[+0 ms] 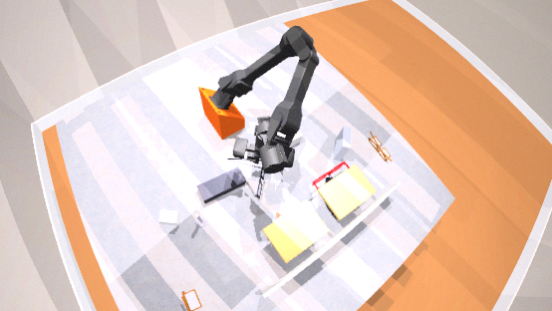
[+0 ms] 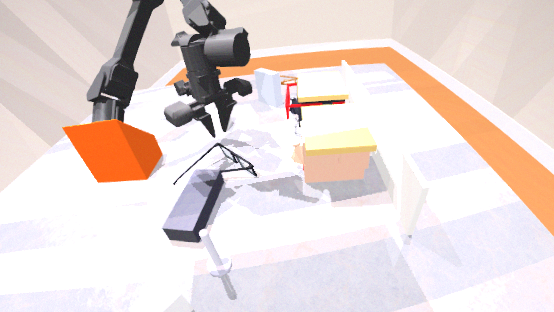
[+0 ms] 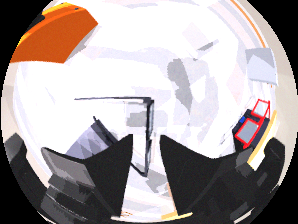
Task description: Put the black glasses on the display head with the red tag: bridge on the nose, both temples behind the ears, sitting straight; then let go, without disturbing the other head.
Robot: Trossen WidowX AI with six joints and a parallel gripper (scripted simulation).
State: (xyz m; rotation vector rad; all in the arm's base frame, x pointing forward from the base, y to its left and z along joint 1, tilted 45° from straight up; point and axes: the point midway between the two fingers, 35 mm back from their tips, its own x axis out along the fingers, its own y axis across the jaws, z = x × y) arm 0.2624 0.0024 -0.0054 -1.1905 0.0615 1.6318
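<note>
Right now my gripper tip is 27 cm to the left of the white post, 5 cm above it and 2 cm short of it. Round my gripper tip: display head 23 cm ahead, 16 cm to the left, 2 cm below; then pale see-through panel 35 cm ahead, 4 cm to the left, 2 cm below; then dark grey box 15 cm to the right, 6 cm below, 4 cm behind.
</note>
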